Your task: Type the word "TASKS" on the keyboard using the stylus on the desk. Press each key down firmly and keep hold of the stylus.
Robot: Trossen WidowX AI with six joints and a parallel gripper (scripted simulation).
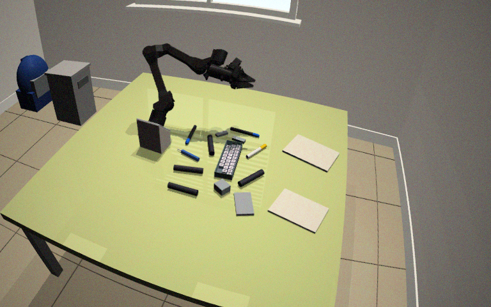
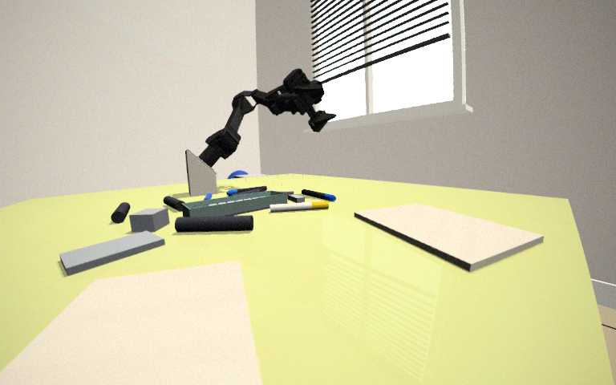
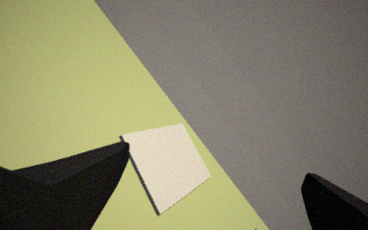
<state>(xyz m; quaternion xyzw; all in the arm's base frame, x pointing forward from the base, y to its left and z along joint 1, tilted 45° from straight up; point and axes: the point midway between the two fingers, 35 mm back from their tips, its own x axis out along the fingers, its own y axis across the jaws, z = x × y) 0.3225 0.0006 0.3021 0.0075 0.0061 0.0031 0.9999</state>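
My gripper tip is now 250 mm to the left of the blue stylus, 240 mm past it and 240 mm above it. The rest, counted from my gripper tip: grey slab 470 mm to the right, 250 mm below, 50 mm ahead; then yellow marker 240 mm below, 150 mm to the right, 60 mm ahead; then grey cube 420 mm to the right, 240 mm below, 40 mm behind.
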